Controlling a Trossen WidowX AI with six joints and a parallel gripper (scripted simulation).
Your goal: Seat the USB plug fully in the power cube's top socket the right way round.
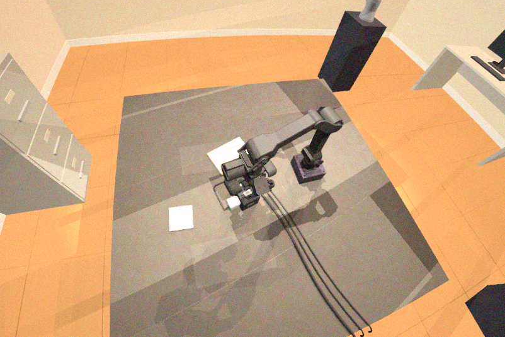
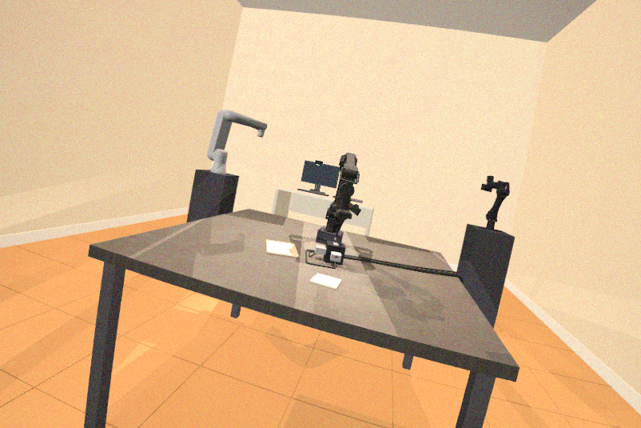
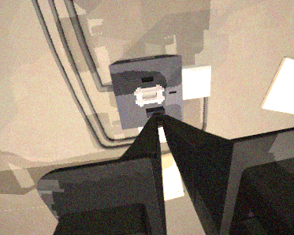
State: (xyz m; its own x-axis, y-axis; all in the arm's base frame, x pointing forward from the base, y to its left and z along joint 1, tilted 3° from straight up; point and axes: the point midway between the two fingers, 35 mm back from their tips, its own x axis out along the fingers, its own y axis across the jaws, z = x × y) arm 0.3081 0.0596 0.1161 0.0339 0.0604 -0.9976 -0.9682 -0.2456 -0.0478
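Now: gripper tip 2 cm above the USB plug. The rest, counted from my gripper tip: white sheet (23 cm to the right, 13 cm below, 1 cm ahead).
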